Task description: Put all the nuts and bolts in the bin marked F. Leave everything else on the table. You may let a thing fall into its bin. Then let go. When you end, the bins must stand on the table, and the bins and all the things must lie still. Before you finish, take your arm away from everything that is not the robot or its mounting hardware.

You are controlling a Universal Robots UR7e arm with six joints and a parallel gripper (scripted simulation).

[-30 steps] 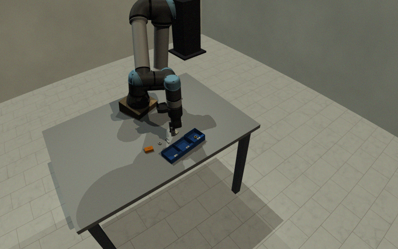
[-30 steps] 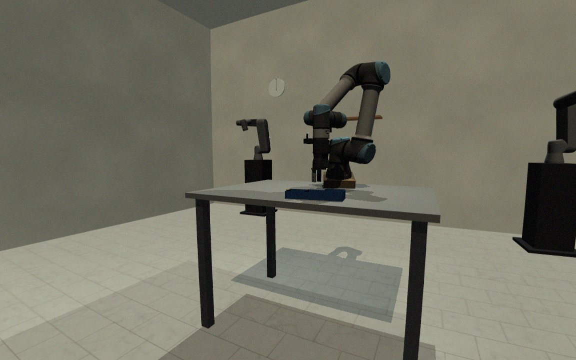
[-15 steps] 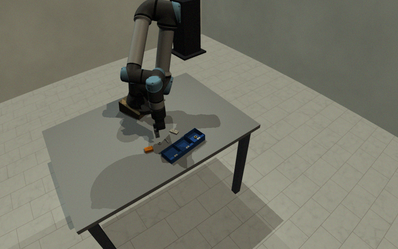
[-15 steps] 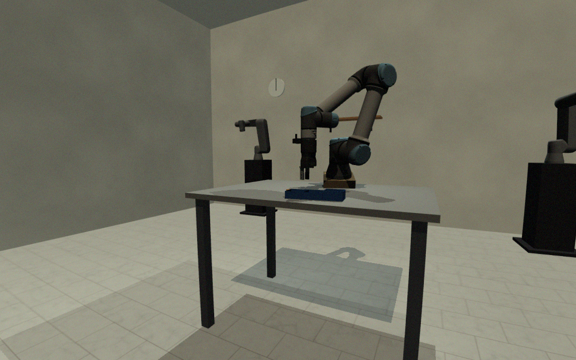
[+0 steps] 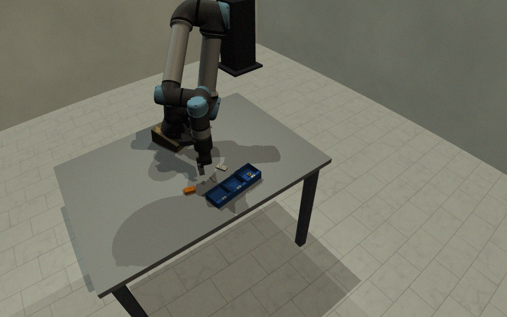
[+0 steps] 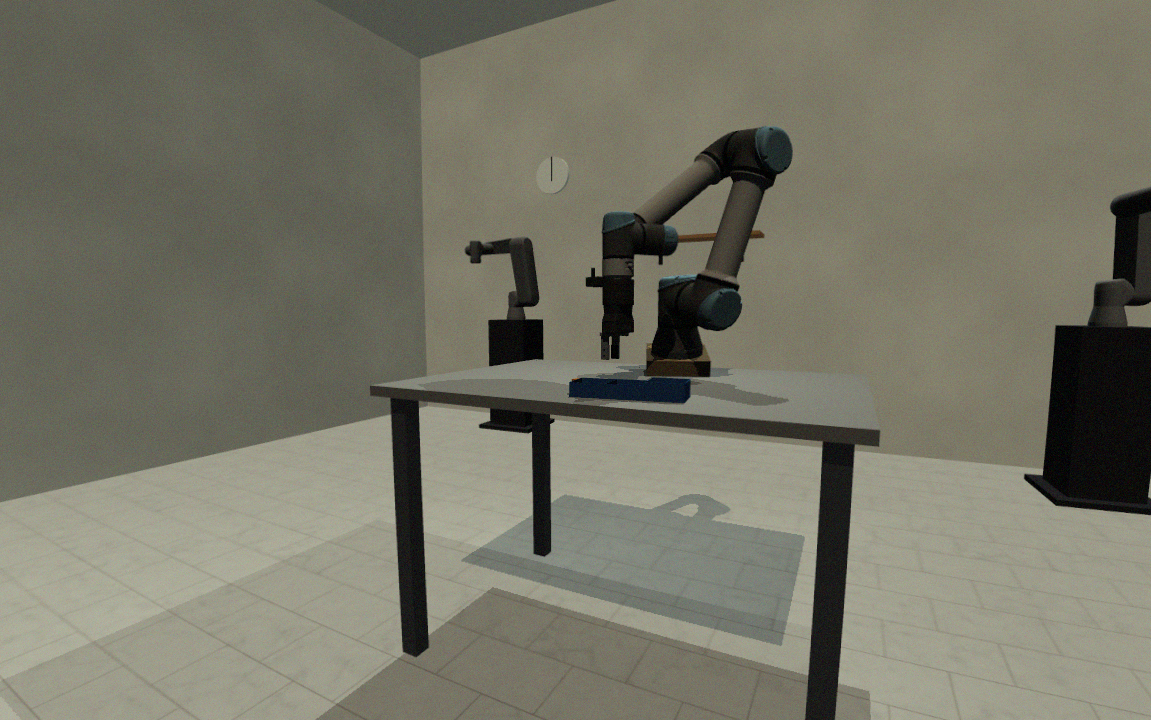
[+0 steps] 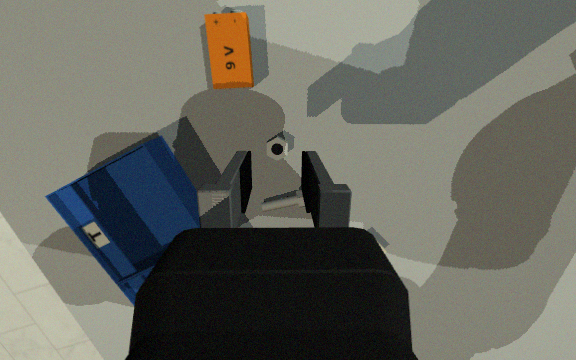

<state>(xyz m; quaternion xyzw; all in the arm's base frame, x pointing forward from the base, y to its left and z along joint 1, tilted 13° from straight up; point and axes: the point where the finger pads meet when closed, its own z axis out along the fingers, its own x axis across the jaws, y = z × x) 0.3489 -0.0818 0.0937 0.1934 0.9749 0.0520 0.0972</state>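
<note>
Right now my hand is 80 mm above the grey nut. Also, from my hand: grey bolt 10 mm ahead, 50 mm to the left, 80 mm below; then orange 9 V battery 80 mm to the right, 80 mm below; then white domino 30 mm behind, 120 mm to the left, 80 mm below.
</note>
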